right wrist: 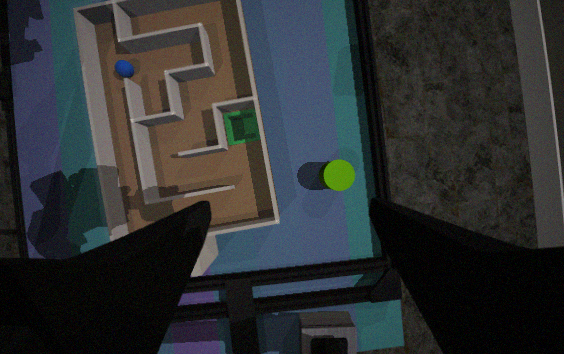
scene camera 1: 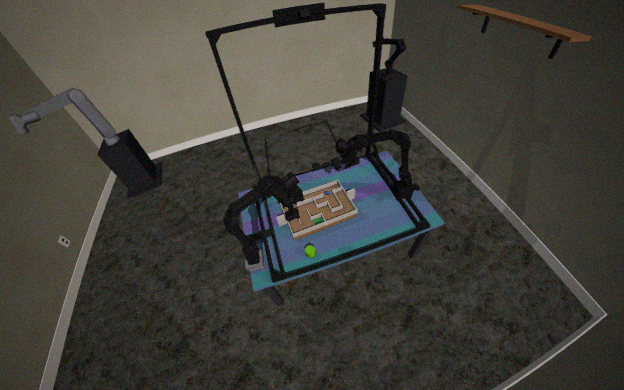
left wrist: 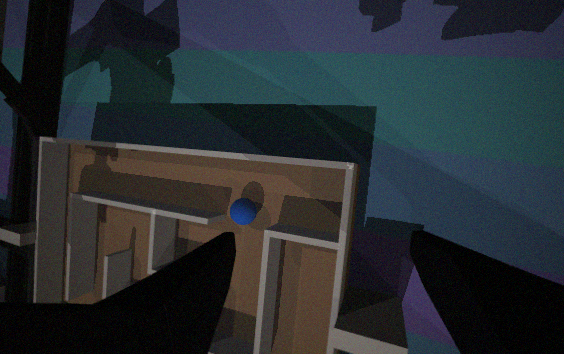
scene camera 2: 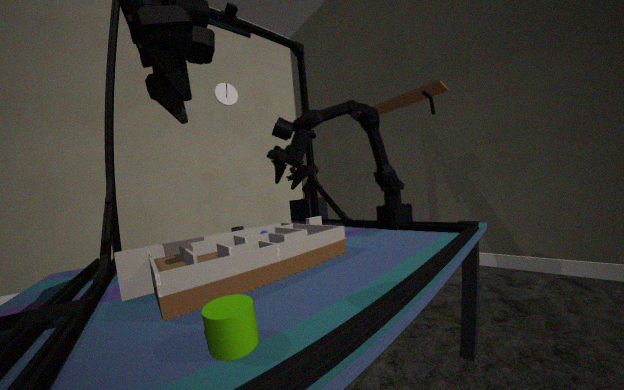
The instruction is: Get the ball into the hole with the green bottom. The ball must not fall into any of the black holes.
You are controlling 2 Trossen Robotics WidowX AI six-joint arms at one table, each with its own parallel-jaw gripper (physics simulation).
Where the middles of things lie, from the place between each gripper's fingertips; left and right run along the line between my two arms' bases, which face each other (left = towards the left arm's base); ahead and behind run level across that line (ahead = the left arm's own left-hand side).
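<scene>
My left gripper is 220 mm to the left of the wooden maze box (scene camera 2: 185,274), 90 mm short of it and 150 mm above it. Counted from that same left hand, the green cylinder (scene camera 2: 230,325) is 390 mm to the right, 340 mm ahead and 170 mm below.
My right hand is 100 mm short of the green cylinder and 280 mm above it. From my right hand, the wooden maze box is 160 mm to the left, 150 mm behind and 250 mm below.
</scene>
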